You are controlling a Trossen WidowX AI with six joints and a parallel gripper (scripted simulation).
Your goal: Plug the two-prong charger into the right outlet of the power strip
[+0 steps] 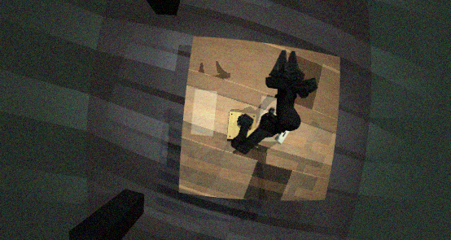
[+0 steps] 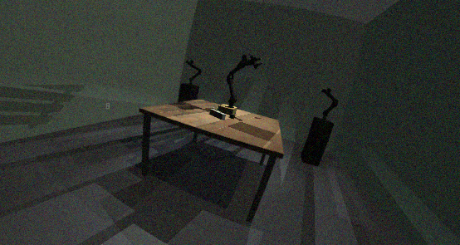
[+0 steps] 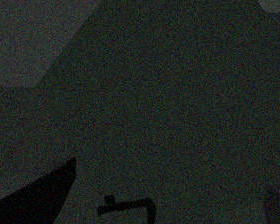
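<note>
The black charger is 190 mm ahead of my gripper tip, 130 mm to the right of it and 690 mm below it.
</note>
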